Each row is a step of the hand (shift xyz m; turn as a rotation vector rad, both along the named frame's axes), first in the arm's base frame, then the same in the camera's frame.
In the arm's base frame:
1: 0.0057 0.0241 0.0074 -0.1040 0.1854 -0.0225
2: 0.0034 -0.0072 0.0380 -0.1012 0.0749 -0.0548
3: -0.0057 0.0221 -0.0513 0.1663 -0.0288 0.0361
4: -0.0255 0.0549 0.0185 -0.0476 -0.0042 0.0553
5: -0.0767 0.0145 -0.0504 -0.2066 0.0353 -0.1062
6: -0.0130 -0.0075 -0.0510 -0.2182 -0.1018 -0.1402
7: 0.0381 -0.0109 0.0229 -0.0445 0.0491 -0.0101
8: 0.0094 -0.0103 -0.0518 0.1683 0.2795 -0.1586
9: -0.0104 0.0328 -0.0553 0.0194 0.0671 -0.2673
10: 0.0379 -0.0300 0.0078 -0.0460 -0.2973 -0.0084
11: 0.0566 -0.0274 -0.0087 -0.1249 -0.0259 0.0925
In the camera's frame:
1: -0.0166 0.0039 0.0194 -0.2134 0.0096 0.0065
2: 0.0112 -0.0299 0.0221 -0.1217 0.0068 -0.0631
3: -0.0262 0.0431 -0.0247 0.1159 0.0565 0.1147
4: -0.0582 -0.0140 0.0207 -0.0169 -0.0711 0.0015
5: -0.0575 0.0008 -0.0730 -0.1490 -0.0222 -0.1803
6: -0.0051 0.0308 -0.0430 -0.0427 -0.0388 -0.2726
7: 0.0315 0.0003 0.0332 -0.0659 -0.0036 -0.0116
8: 0.0091 0.0432 -0.0305 -0.1600 0.2936 0.1407
9: -0.0380 0.0465 -0.0252 -0.0698 0.2389 -0.1200
10: 0.0461 0.0069 0.0149 0.2252 -0.0991 -0.1733
11: 0.0524 0.0310 0.0180 -0.0364 -0.1492 -0.0351

